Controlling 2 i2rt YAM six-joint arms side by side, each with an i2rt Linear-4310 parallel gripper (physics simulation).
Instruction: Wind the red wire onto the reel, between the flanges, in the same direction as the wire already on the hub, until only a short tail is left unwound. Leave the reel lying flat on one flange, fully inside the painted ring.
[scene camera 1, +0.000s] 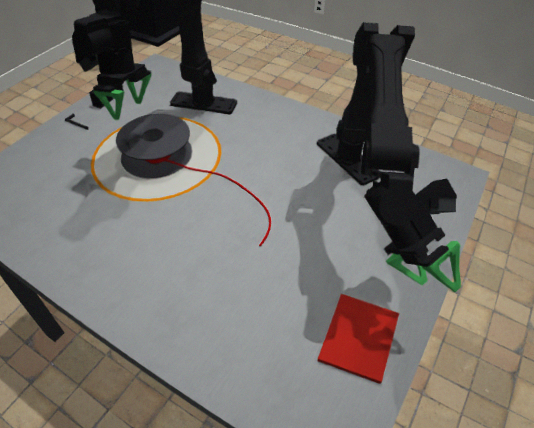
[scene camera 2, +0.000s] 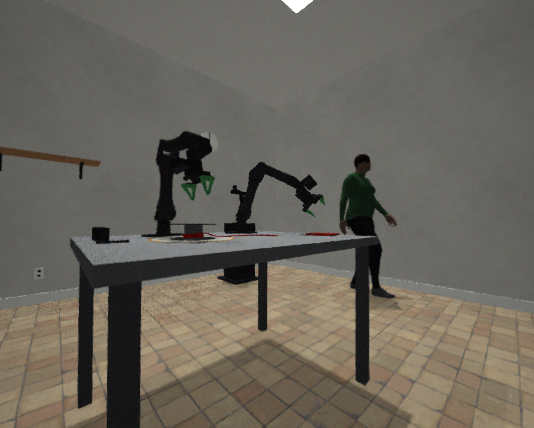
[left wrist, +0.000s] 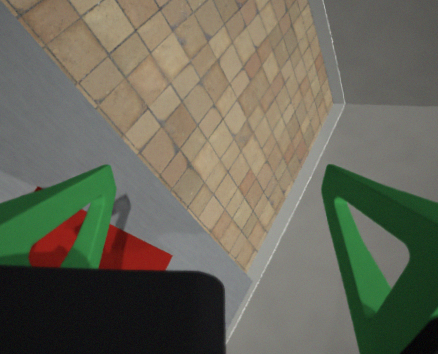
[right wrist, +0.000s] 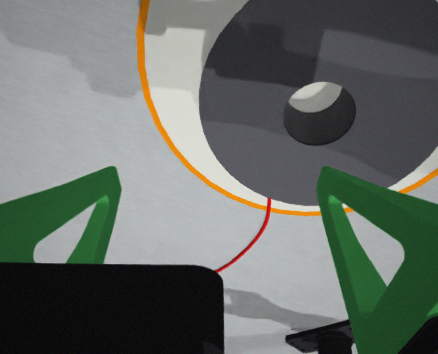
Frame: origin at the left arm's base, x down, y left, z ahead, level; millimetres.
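Seen in the pictures: left gripper, between the fingertips: (scene camera 1: 440, 286) (scene camera 2: 319, 210) (left wrist: 218, 176); right gripper, between the fingertips: (scene camera 1: 127, 111) (scene camera 2: 200, 197) (right wrist: 218, 177); left arm's base, origin of its link: (scene camera 1: 347, 159) (scene camera 2: 241, 233) (right wrist: 332, 333); right arm's base, origin of its link: (scene camera 1: 203, 103) (scene camera 2: 163, 236).
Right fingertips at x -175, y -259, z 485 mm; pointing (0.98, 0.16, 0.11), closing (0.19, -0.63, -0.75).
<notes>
Offsets run from my right fingertips to a thing's top centre. "spot": to the spot under its first point.
A dark grey reel {dx +110, dy -26, dz -54 mm} (scene camera 1: 172, 134) (scene camera 2: 193, 229) (right wrist: 250, 150) lies flat on one flange inside the orange painted ring {spot: dx +174, dy +125, dz +34 mm} (scene camera 1: 146, 200) (right wrist: 141, 50). Some red wire shows on its hub between the flanges. The loose red wire (scene camera 1: 270, 220) (scene camera 2: 250, 235) (right wrist: 269, 205) leaves the reel, crosses the ring and curves over the table to a free end near the middle. My right gripper (scene camera 1: 128, 110) (scene camera 2: 201, 197) (right wrist: 218, 177) is open and empty, above and behind the reel in scene camera 1. My left gripper (scene camera 1: 440, 286) (scene camera 2: 318, 210) (left wrist: 218, 176) is open and empty, high near the table's right edge, far from the wire.
A flat red square (scene camera 1: 357, 345) (scene camera 2: 322, 234) (left wrist: 135, 250) lies at the lower right in scene camera 1. A black L-shaped piece {dx +167, dy -290, dz +89 mm} (scene camera 1: 77, 122) and a black block {dx +125, dy -369, dz -26 mm} (scene camera 2: 100, 234) are near the reel. A person (scene camera 2: 361, 200) in green stands beyond the table (scene camera 2: 200, 260).
</notes>
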